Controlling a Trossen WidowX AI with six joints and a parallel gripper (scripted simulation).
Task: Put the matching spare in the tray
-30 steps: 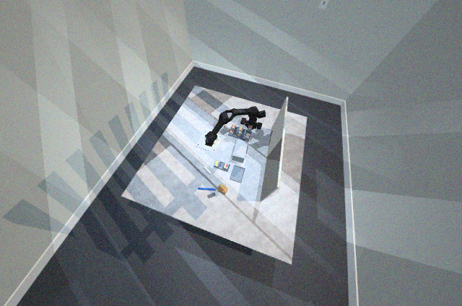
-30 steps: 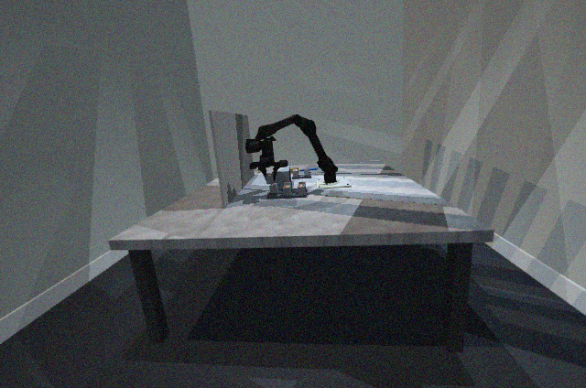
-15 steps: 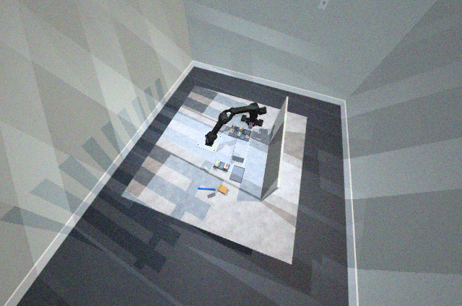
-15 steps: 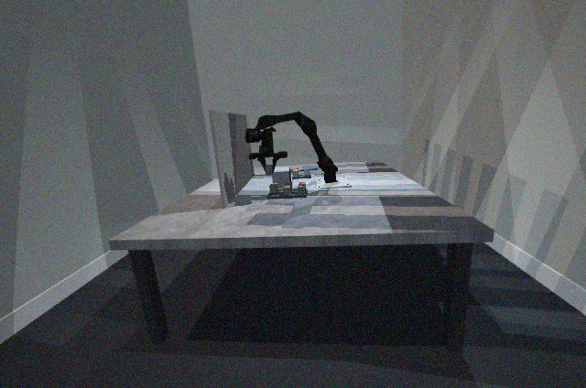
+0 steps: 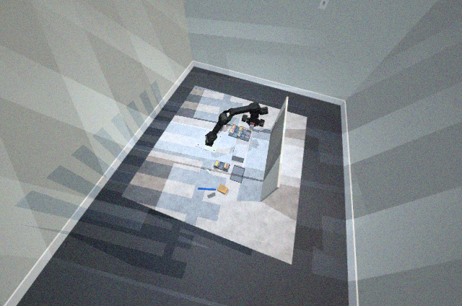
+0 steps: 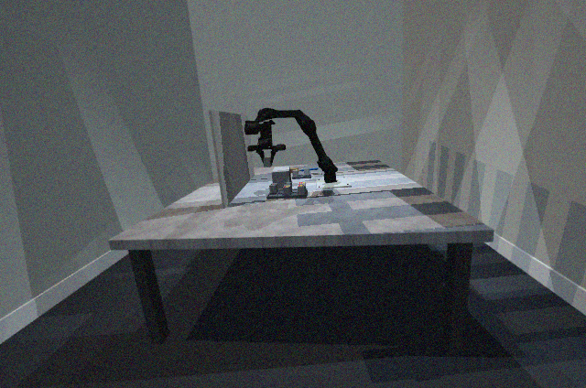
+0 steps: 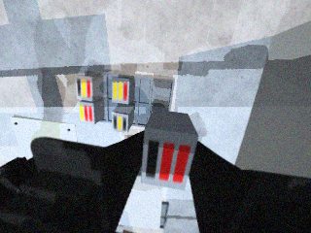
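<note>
My gripper tip is now 30 mm past the dark tray, 390 mm to the left of it and 160 mm above it. Round my gripper tip: tall upright panel: 200 mm ahead, 210 mm to the right, 60 mm above; then grey mounted unit: 50 mm behind, 200 mm to the right, 120 mm below; then brown block: 120 mm behind, 550 mm to the right, 150 mm below.
</note>
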